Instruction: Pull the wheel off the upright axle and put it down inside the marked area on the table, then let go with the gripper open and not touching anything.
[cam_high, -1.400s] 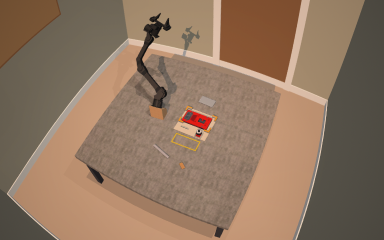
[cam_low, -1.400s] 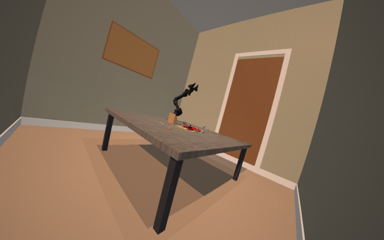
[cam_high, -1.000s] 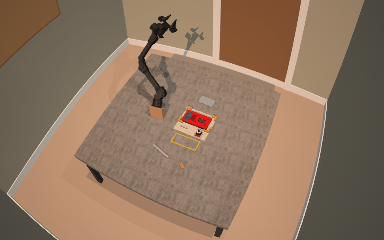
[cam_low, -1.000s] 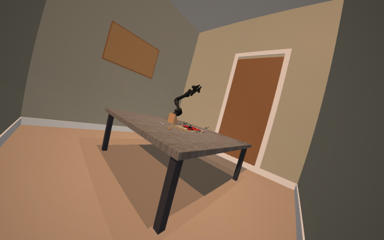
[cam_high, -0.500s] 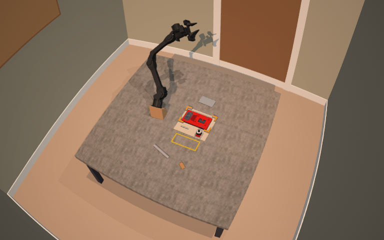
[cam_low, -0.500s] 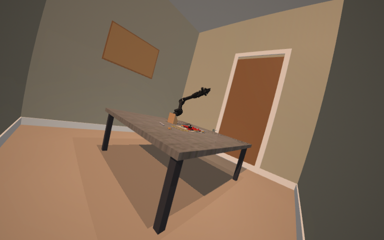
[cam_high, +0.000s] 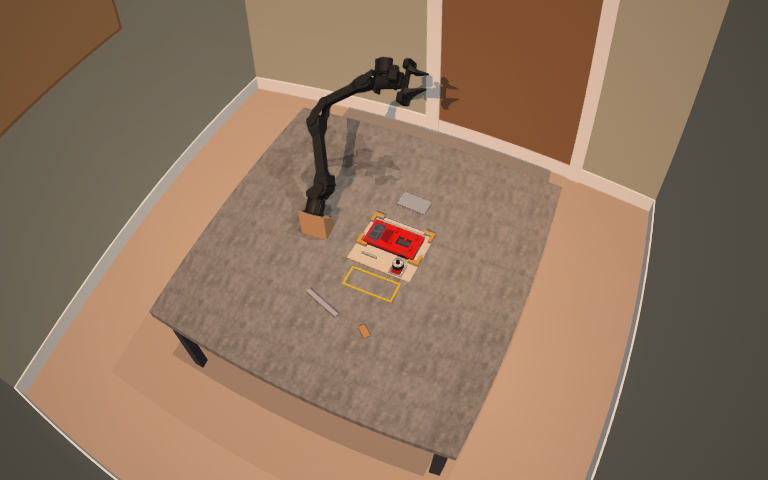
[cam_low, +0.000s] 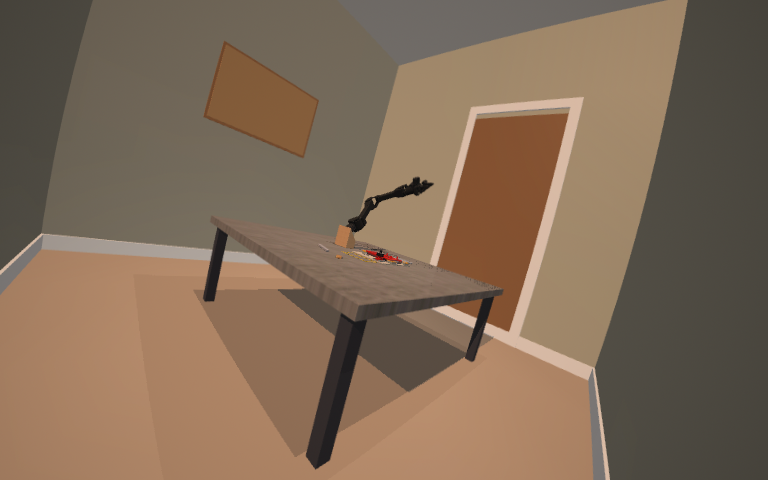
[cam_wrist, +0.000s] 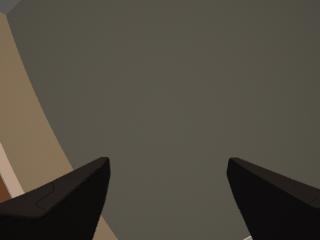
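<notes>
Now: the wheel 51 cm below my gripper tip, 42 cm to the right of it and 12 cm ahead of it. Round my gripper tip: grey bar: 67 cm to the right, 54 cm below, 4 cm behind; then small orange block: 70 cm to the right, 54 cm below, 15 cm ahead.
</notes>
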